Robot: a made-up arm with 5 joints.
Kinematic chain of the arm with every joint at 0, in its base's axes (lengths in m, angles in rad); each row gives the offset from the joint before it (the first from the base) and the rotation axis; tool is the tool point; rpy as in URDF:
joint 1: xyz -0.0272 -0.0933 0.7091 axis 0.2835 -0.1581 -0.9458
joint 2: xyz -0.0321 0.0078 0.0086 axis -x
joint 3: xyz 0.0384 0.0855 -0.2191 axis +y
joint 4: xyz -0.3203 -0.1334 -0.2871 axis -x
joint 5: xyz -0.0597 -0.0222 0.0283 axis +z
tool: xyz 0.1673 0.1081 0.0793 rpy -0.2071 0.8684 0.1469
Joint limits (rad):
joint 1: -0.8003..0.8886
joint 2: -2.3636..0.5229
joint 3: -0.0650..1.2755
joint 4: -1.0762..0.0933
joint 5: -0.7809..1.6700
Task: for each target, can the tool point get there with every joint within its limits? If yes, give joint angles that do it. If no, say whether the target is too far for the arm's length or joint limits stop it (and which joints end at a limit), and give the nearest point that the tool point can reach.
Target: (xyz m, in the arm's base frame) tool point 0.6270 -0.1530 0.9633
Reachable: no: joint limits stop it (at a limit: joint 1, joint 3, joint 4) | nearest point 0.2131 0.3352 0.9542 | short by 0.640 m
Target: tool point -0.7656 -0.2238 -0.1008
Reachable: no: too far | nearest point -0.5119 -0.1635 0.2707 | short by 0.454 m
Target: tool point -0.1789 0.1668 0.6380
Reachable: yes | joints 0.4430 -1.2454 0.9033 -0.2188 -0.2847
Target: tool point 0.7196 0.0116 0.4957
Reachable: no: joint limits stop it (at a limit: joint 1, joint 3, joint 4, joint 5) | nearest point 0.2611 0.3667 0.5233 | short by 0.581 m
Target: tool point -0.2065 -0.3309 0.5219
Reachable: yes | joints -0.6390 0.0167 0.5499 -0.7369 -0.0799
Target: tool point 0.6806 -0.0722 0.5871
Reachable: no: joint limits stop it (at a limit: joint 1, joint 3, joint 4) | nearest point 0.2593 0.3643 0.5802 | short by 0.607 m
